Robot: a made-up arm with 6 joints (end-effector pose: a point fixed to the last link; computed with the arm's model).
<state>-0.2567 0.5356 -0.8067 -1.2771 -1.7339 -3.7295</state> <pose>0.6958 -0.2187 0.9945 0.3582 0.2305 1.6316</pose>
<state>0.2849 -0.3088 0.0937 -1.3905 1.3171 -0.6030</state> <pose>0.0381 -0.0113 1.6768 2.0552 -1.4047 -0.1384</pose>
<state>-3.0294 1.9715 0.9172 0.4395 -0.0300 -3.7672</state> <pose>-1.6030 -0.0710 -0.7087 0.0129 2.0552 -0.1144</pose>
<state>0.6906 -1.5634 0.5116 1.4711 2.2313 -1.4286</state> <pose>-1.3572 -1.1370 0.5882 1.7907 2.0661 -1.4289</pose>
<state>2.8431 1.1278 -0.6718 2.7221 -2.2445 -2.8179</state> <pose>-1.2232 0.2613 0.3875 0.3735 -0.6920 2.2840</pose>
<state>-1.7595 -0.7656 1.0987 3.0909 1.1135 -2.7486</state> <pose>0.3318 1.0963 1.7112 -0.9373 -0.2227 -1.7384</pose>
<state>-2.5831 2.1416 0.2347 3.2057 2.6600 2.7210</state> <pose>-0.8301 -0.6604 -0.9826 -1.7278 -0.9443 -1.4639</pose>
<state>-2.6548 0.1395 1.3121 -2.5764 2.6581 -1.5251</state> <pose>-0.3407 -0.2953 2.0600 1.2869 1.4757 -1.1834</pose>
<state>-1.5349 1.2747 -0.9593 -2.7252 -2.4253 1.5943</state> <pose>0.1480 -1.0519 0.3171 1.3952 -1.2211 -0.6878</pose>
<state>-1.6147 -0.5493 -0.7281 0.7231 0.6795 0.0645</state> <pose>-0.0777 0.2876 1.4569 -0.9135 0.1988 -1.2164</pose>
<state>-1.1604 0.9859 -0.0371 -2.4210 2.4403 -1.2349</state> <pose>0.6317 -1.2252 0.5909 1.0984 1.8541 2.0459</pose>
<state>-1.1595 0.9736 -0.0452 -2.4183 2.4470 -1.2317</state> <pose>0.6293 -1.2171 0.6062 1.1029 1.8544 2.0462</pose>
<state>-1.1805 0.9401 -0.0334 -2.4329 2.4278 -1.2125</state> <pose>0.6020 -1.2230 0.6548 1.0552 1.8268 1.9979</pose>
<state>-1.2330 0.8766 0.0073 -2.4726 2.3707 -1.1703</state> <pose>0.5365 -1.2422 0.7520 0.9303 1.7669 1.8776</pose>
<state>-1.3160 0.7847 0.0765 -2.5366 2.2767 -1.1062</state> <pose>0.4300 -1.2580 0.8984 0.7299 1.6950 1.6822</pose>
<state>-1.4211 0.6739 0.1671 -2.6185 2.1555 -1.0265</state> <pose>0.2933 -1.2452 1.0806 0.4756 1.6407 1.4278</pose>
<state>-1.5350 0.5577 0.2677 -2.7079 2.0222 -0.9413</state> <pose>0.1518 -1.1872 1.2737 0.2020 1.6260 1.1459</pose>
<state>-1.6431 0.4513 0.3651 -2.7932 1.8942 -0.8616</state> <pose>0.0344 -1.0914 1.4477 -0.0521 1.6519 0.8763</pose>
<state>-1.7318 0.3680 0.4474 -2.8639 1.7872 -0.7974</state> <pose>-0.0432 -0.9882 1.5801 -0.2555 1.7007 0.6551</pose>
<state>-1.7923 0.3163 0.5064 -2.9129 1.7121 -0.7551</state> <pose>-0.0850 -0.9113 1.6619 -0.3905 1.7472 0.5045</pose>
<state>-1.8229 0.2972 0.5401 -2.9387 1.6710 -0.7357</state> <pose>-0.1045 -0.8786 1.6973 -0.4572 1.7741 0.4273</pose>
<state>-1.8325 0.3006 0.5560 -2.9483 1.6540 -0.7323</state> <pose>-0.1136 -0.8808 1.7026 -0.4775 1.7821 0.4009</pose>
